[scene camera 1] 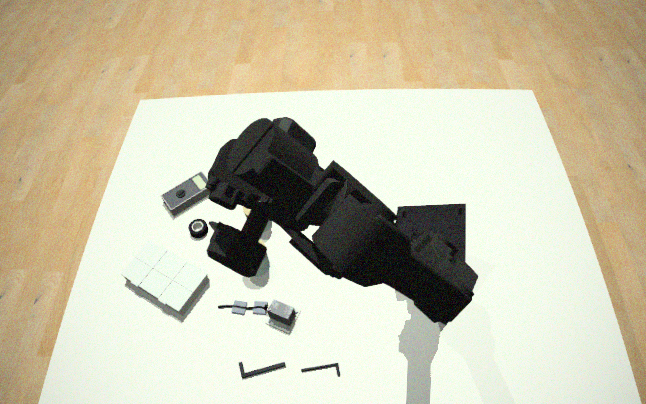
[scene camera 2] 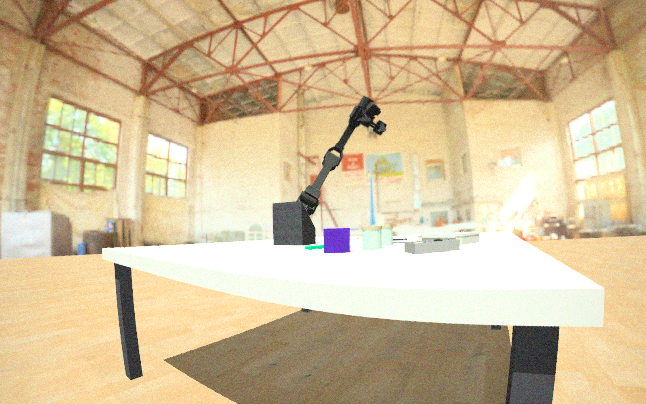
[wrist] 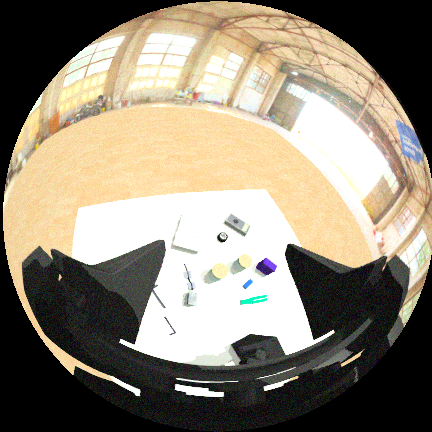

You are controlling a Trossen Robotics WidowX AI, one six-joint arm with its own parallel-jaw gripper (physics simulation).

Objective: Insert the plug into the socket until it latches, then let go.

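A small grey block lies on the white table, with a thin black cable running from it through two small blue-grey pieces. The parts are too small to tell which is the plug and which the socket. My gripper is open and empty, its two black fingers wide apart in the wrist view. It hangs high above the table on the raised arm. The block and cable lie low between the fingers in the wrist view, far below them.
A tiled pale box, a meter, a black ring and two hex keys lie around. Two cylinders, a purple block, a blue piece and green tweezers are nearby.
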